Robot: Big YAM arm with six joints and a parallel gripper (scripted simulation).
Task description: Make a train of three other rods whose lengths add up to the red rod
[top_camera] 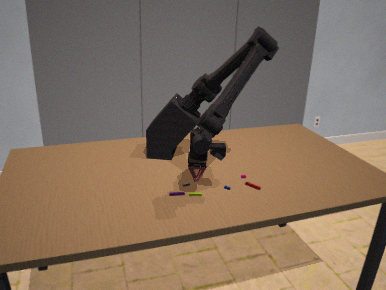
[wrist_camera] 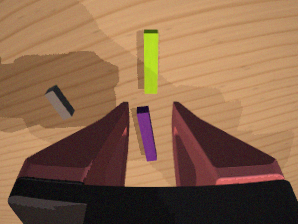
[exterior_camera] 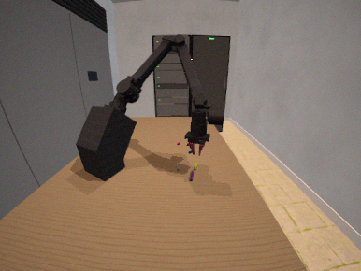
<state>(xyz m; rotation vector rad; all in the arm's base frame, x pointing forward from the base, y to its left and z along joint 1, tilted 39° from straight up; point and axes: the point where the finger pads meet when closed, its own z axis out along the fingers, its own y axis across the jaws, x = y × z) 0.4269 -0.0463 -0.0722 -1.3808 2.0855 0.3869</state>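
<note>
Right now the lime rod is 70 mm below my hand. Also, from my hand: grey rod: 90 mm behind, 70 mm below, 10 mm to the right; then purple rod: 70 mm to the right, 70 mm below, 20 mm behind; then red rod: 260 mm to the left, 70 mm below.
</note>
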